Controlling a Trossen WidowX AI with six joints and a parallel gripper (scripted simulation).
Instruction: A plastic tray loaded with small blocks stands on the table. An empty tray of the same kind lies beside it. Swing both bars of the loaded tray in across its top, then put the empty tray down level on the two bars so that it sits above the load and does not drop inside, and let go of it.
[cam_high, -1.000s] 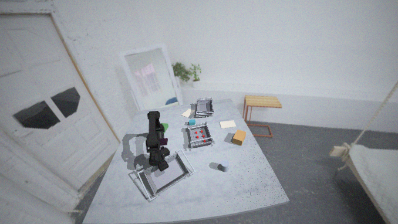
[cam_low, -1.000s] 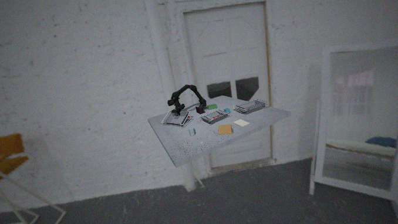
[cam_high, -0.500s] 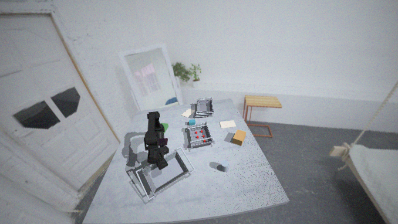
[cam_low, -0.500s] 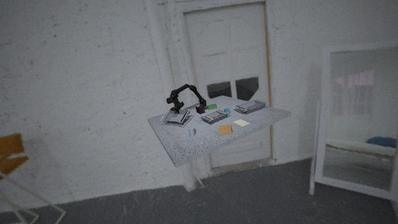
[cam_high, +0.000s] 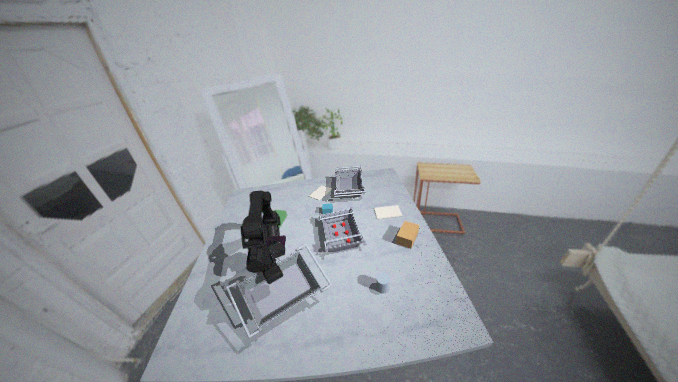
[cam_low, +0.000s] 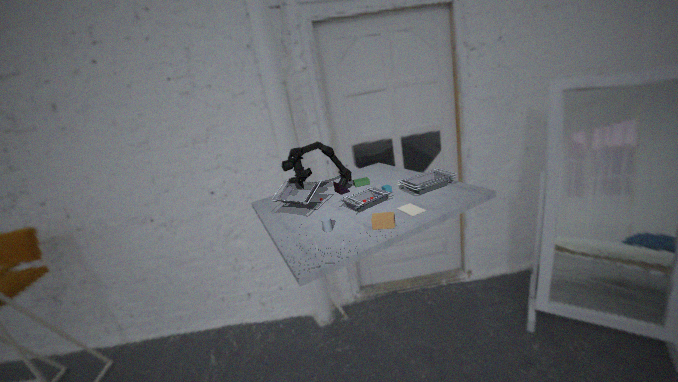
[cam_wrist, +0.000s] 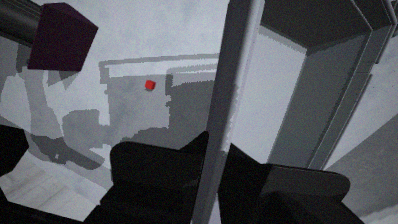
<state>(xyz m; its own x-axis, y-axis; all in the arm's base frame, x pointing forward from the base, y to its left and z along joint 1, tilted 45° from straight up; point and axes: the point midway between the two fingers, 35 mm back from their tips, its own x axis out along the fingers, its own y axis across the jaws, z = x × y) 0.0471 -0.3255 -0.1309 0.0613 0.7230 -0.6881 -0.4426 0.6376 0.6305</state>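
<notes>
The grey tray is 40 mm ahead of my gripper tip and 70 mm to the right of it. Round my gripper tip: grey cylinder 440 mm ahead, 60 mm to the right, 110 mm below; then green block 50 mm behind, 510 mm to the left, 130 mm below; then red block 40 mm behind, 130 mm to the left, 140 mm below.
</notes>
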